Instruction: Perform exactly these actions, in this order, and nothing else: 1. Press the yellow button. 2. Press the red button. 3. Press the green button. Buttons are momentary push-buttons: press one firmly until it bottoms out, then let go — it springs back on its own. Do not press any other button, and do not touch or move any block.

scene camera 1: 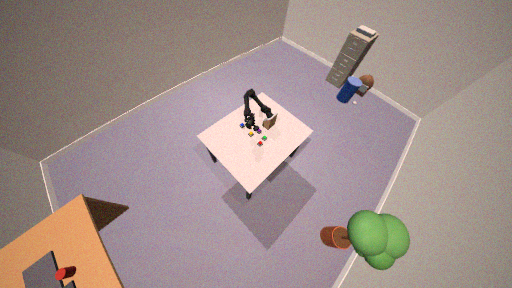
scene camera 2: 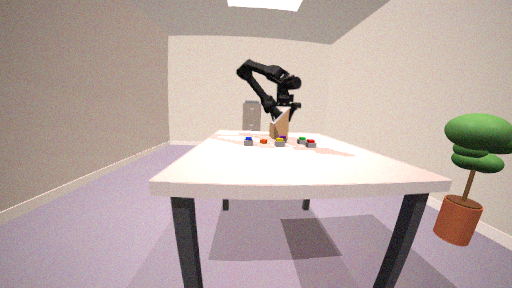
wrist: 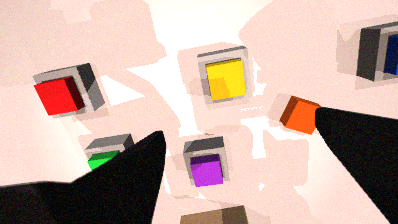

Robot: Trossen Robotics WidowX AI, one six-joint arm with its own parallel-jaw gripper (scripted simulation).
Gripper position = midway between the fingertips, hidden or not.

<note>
My gripper [wrist: 237, 127] is open, with nothing in its grasp. I also see an orange block [wrist: 299, 114], a yellow button [wrist: 226, 79] and a red button [wrist: 58, 96].
</note>
